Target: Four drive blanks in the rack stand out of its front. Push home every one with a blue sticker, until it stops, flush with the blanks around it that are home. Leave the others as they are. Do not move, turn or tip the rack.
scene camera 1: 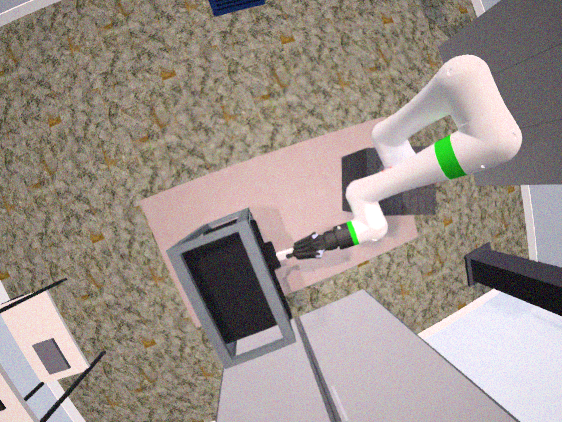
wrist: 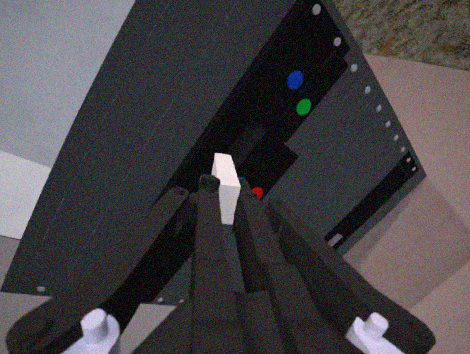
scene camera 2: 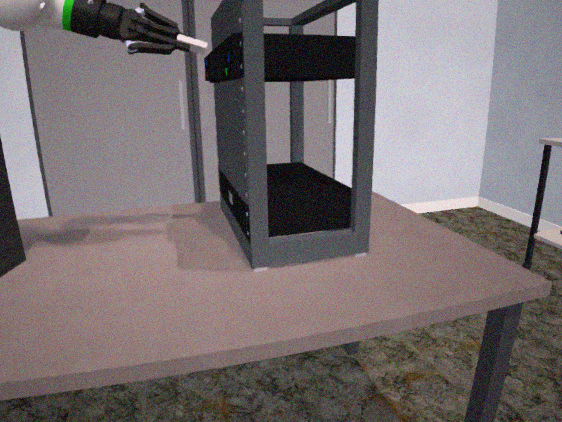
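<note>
The grey rack (scene camera 1: 199, 300) (scene camera 2: 255, 150) (wrist: 376, 98) stands upright on the table. Black drive blanks stand out of its front near the top. In the wrist view, a blue sticker (wrist: 295, 80) and a green sticker (wrist: 303, 107) show on the side away from the fingers. A red sticker (wrist: 257, 192) and a partly hidden blue sticker (wrist: 241, 179) show close beside the fingertips. My gripper (scene camera 1: 291, 254) (scene camera 2: 181, 44) (wrist: 220, 168) is shut, with a white block (scene camera 1: 284, 254) (scene camera 2: 194, 42) (wrist: 229, 175) jutting past its tips. The block's end is close to the protruding blanks; contact cannot be told.
The pinkish table (scene camera 1: 300, 165) (scene camera 2: 150, 320) carries the rack and the arm's dark base plate (scene camera 1: 357, 180). Grey cabinets (scene camera 1: 370, 350) (scene camera 2: 115, 125) stand beside the table. A black unit (scene camera 2: 235, 200) (wrist: 370, 205) with a pale label sits low in the rack.
</note>
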